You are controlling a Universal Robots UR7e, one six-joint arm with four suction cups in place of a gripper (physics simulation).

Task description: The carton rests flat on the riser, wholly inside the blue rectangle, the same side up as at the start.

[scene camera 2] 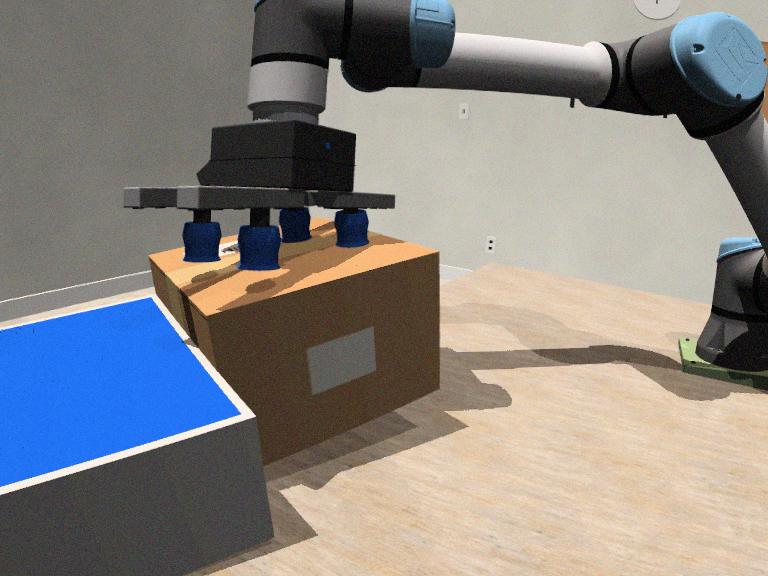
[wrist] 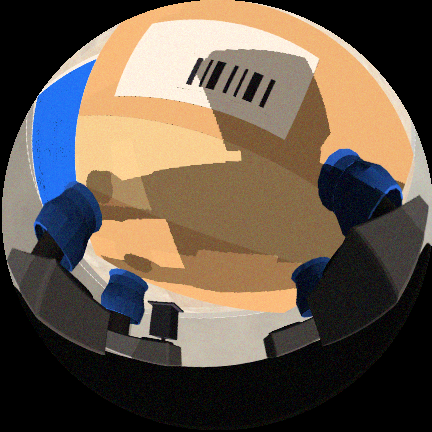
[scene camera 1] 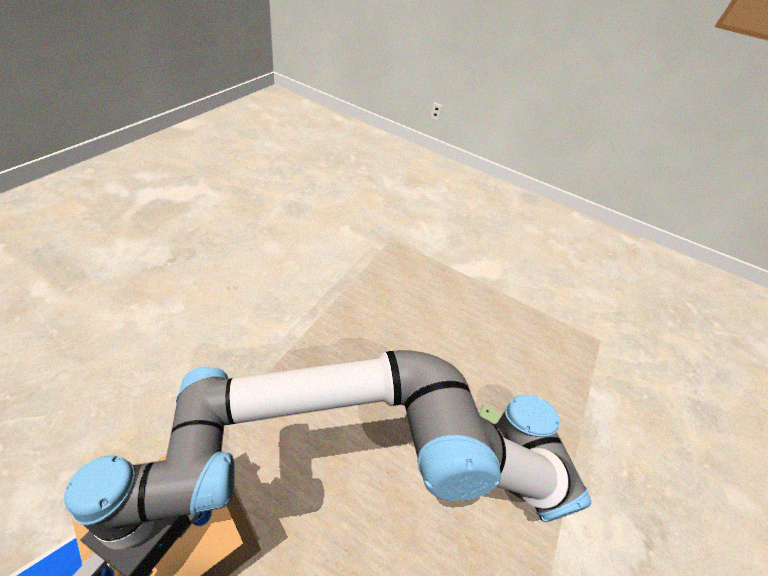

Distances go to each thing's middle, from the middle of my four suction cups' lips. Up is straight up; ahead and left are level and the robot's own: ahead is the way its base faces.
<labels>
I see my suction cup 1 cm short of the brown carton [scene camera 2: 337, 337], 3 cm to the left of it and 9 cm above it. Also, from my suction cup: riser [scene camera 2: 129, 446] 9 cm ahead, 21 cm to the left, 16 cm below.
</labels>
